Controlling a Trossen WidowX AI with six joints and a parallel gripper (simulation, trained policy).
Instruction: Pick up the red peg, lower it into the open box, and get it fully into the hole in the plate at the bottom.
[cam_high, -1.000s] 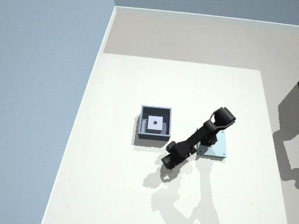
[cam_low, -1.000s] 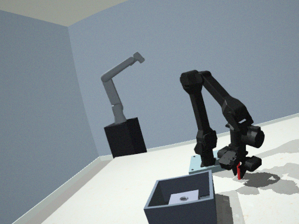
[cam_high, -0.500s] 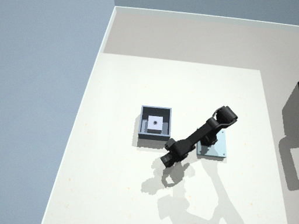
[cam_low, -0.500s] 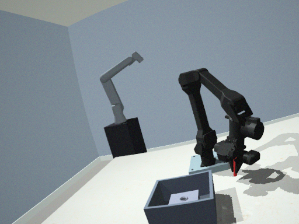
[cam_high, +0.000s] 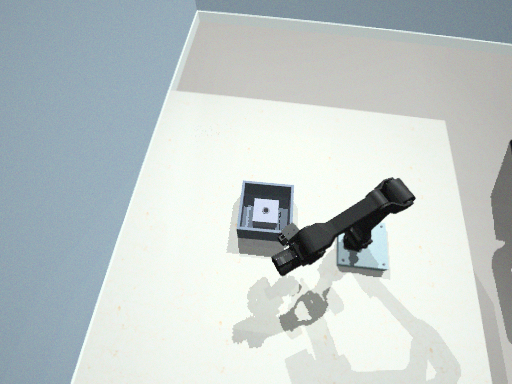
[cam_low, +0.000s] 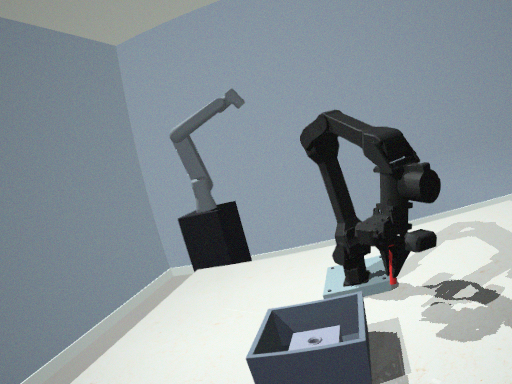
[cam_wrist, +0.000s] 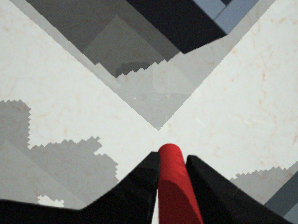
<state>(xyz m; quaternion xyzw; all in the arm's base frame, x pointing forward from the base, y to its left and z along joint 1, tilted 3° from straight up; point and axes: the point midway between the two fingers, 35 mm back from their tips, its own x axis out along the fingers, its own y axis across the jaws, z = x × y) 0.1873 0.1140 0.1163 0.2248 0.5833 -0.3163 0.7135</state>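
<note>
My gripper tip is 140 mm short of the light grey plate, 140 mm to the left of it and 60 mm above it. Round my gripper tip: red peg (20 mm above); grey box (140 mm ahead, 140 mm to the right, 80 mm below).
</note>
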